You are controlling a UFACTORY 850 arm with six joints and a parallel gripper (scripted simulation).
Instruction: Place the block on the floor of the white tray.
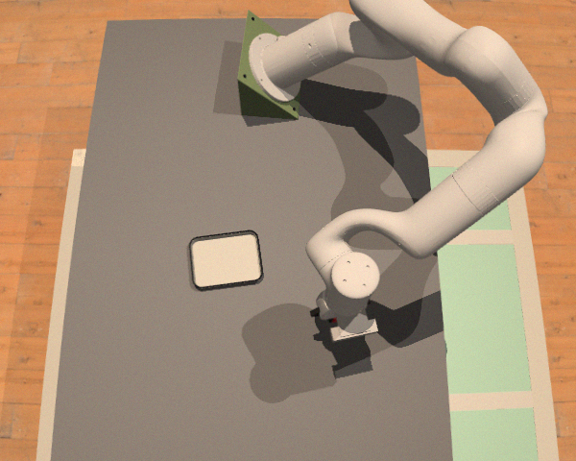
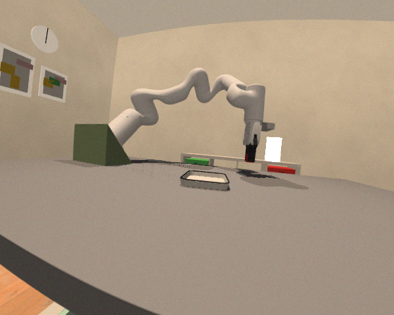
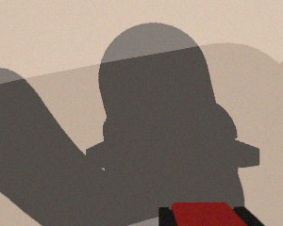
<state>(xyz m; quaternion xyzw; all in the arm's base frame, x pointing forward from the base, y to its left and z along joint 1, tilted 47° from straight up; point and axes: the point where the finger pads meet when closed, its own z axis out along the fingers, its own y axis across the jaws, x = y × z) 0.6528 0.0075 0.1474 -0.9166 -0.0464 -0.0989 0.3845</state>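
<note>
The white tray is 16 cm behind my hand, 25 cm to the right of it and 7 cm below it. Also, from my hand: red block (1 cm below).
</note>
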